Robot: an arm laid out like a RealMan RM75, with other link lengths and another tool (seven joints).
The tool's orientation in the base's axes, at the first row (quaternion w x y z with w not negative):
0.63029 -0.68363 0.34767 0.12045
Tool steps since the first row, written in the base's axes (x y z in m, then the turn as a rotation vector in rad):
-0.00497 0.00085 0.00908 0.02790 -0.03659 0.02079
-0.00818 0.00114 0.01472 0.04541 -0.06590 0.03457
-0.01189 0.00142 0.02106 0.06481 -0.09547 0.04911
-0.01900 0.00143 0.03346 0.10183 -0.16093 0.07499
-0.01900 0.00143 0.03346 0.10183 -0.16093 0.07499
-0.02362 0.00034 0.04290 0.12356 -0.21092 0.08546
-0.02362 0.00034 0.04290 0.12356 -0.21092 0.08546
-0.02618 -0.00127 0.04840 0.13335 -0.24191 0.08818
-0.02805 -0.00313 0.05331 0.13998 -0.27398 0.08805
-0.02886 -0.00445 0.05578 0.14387 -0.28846 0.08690
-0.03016 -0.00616 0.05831 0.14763 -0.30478 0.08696
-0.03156 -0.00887 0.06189 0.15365 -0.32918 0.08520
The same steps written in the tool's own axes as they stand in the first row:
-0.00937 -0.00392 -0.00216 0.01965 -0.03500 -0.03063
-0.01521 -0.00628 -0.00376 0.03359 -0.05777 -0.05599
-0.02183 -0.00888 -0.00563 0.04854 -0.08232 -0.08120
-0.03449 -0.01406 -0.00975 0.08111 -0.12805 -0.13754
-0.03449 -0.01406 -0.00975 0.08111 -0.12805 -0.13754
-0.04320 -0.01855 -0.01371 0.10681 -0.15164 -0.18071
-0.04320 -0.01855 -0.01371 0.10681 -0.15164 -0.18071
-0.04786 -0.02128 -0.01690 0.12234 -0.16102 -0.20781
-0.05159 -0.02400 -0.02004 0.13763 -0.16624 -0.23630
-0.05324 -0.02546 -0.02195 0.14584 -0.16831 -0.24872
-0.05516 -0.02667 -0.02436 0.15383 -0.17131 -0.26313
-0.05746 -0.02868 -0.02794 0.16717 -0.17460 -0.28425

